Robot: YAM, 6 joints.
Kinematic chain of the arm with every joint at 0, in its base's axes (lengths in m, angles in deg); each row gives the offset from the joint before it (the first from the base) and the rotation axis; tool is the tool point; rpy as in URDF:
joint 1: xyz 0 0 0.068 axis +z
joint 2: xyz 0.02 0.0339 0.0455 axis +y
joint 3: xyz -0.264 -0.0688 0 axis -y
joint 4: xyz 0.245 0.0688 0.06 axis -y
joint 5: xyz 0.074 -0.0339 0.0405 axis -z
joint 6: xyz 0.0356 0 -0.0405 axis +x
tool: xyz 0 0 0 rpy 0 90 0
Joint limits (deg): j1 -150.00..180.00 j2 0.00..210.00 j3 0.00..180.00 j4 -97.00..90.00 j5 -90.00..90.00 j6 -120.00..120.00
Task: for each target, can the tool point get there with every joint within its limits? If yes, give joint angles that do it. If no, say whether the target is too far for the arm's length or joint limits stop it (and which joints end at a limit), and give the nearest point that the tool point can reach.
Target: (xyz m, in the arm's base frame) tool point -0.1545 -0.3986 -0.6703
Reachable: no: too far | nearest point -0.1245 -0.3211 -0.3674 | short by 0.314 m
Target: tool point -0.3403 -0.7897 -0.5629
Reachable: no: too far | nearest point -0.2053 -0.4765 -0.2592 | short by 0.457 m
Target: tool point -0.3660 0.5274 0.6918
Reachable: no: too far | nearest point -0.2727 0.3930 0.5397 | short by 0.223 m
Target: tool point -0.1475 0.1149 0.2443
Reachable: yes | joints 145.16 45.93 28.93 -7.38 16.42 -0.66
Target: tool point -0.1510 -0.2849 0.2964
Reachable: yes | joints -119.53 88.21 42.87 73.47 -14.74 26.65
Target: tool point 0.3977 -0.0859 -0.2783
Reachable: yes | joints -13.20 191.87 109.07 13.33 -11.66 10.84
